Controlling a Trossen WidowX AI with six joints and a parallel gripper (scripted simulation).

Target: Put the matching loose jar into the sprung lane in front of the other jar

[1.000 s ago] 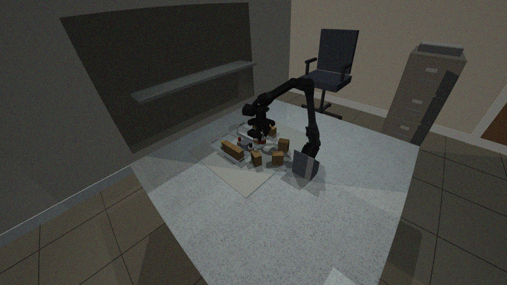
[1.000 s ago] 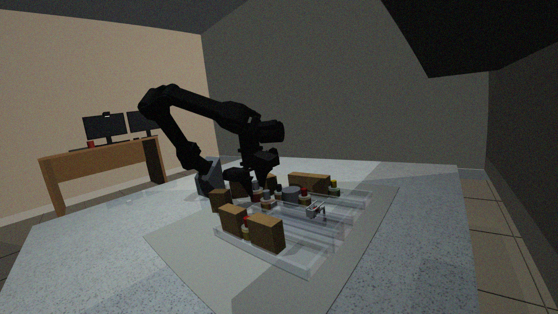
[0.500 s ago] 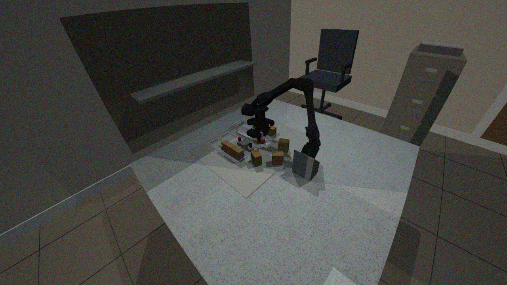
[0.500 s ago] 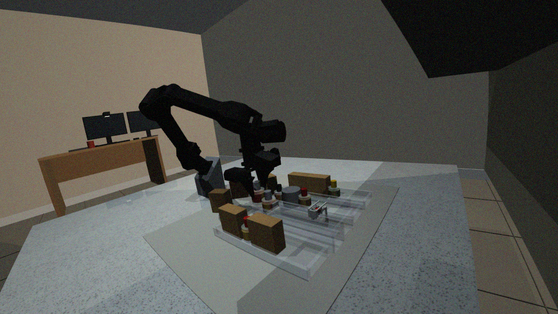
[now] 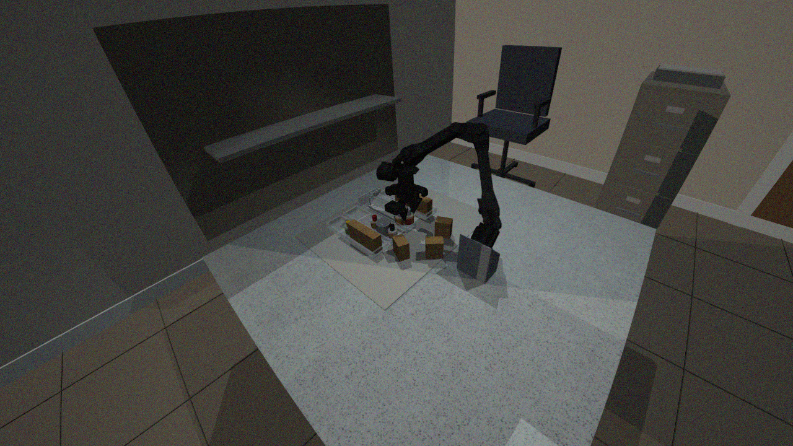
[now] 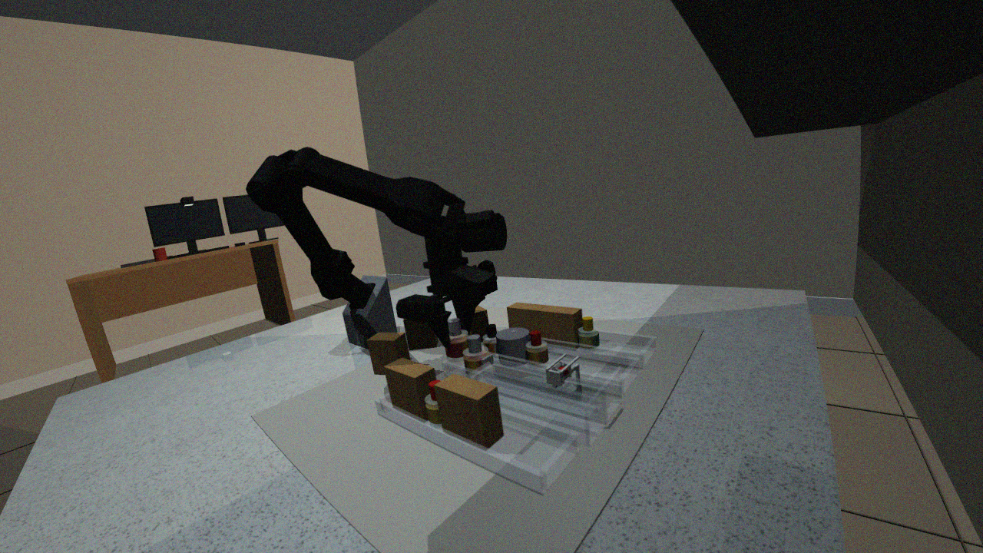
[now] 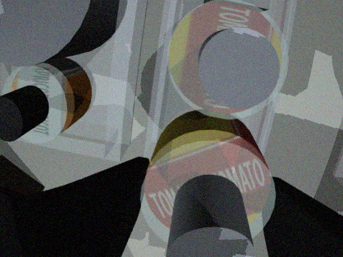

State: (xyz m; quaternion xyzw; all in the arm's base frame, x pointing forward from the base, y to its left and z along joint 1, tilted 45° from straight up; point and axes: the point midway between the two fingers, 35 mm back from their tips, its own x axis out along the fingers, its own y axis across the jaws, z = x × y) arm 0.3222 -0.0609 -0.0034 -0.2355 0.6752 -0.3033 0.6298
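Right now my gripper tip is 80 mm to the right of the wide grey can, 70 mm short of it and 30 mm above it. From my gripper tip the other things lie so: clear-walled lane 160 mm ahead, 40 mm to the right, 40 mm below.
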